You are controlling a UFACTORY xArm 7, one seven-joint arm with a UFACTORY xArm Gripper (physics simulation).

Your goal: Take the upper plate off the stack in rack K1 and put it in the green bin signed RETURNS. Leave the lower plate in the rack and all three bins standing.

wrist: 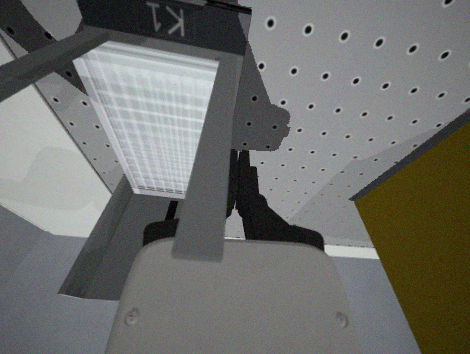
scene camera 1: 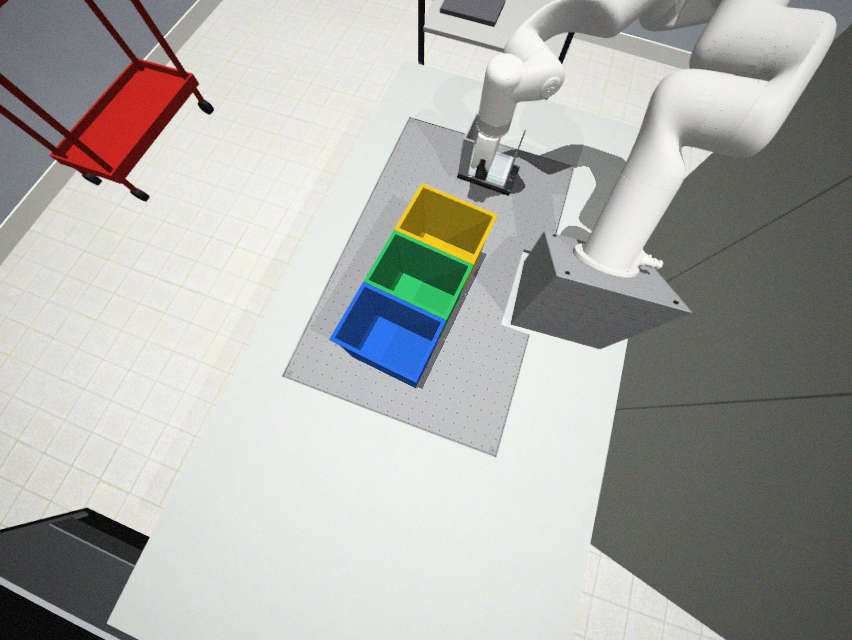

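Where they show: gripper, fingertip midpoint: [wrist: 236, 161] [scene camera 1: 480, 177]; arm's base, link origin: [scene camera 1: 604, 261].
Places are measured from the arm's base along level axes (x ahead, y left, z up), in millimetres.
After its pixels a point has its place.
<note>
Rack K1 [scene camera 1: 465, 159] @(x 345, y -271, z -123 mm) [wrist: 207, 165] @(x 222, y -271, z -84 mm) stands at the back of the perforated board, its K1 label at the top of the wrist view. Clear gridded plates [scene camera 1: 501, 169] @(x 245, y -301, z -154 mm) [wrist: 150, 110] @(x 250, y -318, z -153 mm) lie stacked in it; I cannot tell upper from lower by their edges. My gripper [scene camera 1: 481, 176] @(x 293, y -259, z -157 mm) [wrist: 236, 161] @(x 293, y -259, z -157 mm) is shut and empty. Its fingertips show to one side of the plates, and a grey rack upright partly hides the fingers in the wrist view. The green bin [scene camera 1: 428, 292] @(x 332, y 95, z -196 mm) stands upright in the middle of the row; its sign does not show.
The yellow bin [scene camera 1: 451, 217] @(x 326, y -57, z -82 mm) [wrist: 420, 215] @(x 336, y -61, z -143 mm) stands between the rack and the green bin. The blue bin [scene camera 1: 396, 344] @(x 365, y 247, z -196 mm) stands upright at the near end. All three stand close together on the perforated board [scene camera 1: 475, 406] @(x 145, y 329, z -198 mm). The arm's base [scene camera 1: 585, 303] @(x 26, y 105, z 9 mm) is to the right.
</note>
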